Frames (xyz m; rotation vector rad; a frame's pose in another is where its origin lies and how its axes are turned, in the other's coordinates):
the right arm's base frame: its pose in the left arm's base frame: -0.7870 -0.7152 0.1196 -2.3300 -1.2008 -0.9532
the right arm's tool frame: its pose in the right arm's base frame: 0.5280 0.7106 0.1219 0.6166 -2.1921 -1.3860
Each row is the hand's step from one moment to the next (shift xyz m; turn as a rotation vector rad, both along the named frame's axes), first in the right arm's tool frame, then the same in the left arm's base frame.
Working: the right arm's tool frame: its pose in the left arm's base frame: 0.0603 -0.7510 0.4012 0.5600 1.9579 -1.5656

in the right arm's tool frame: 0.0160 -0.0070 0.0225 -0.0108 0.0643 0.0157
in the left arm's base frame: -0.0127 -0.0239 -0.0089 0.0517 -0.0003 -0.0427
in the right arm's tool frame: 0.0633 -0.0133 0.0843 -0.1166 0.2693 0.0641
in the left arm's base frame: -0.0419 -0.0866 -0.0450 0.2699 0.0021 -0.1318
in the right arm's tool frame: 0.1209 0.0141 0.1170 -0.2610 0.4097 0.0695
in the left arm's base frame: -0.0623 -0.1136 -0.1082 0.4689 0.0326 -0.1411
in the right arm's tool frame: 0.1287 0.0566 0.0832 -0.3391 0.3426 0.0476
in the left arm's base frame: -0.0469 -0.0712 -0.1394 0.4813 0.0404 -0.0369
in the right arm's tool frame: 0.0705 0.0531 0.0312 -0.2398 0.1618 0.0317
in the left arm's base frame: -0.0140 -0.0199 -0.0904 0.2888 0.0121 0.0335
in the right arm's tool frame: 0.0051 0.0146 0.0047 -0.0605 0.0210 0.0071
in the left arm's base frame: 0.0062 -0.0014 -0.0148 0.0601 -0.0006 0.0232
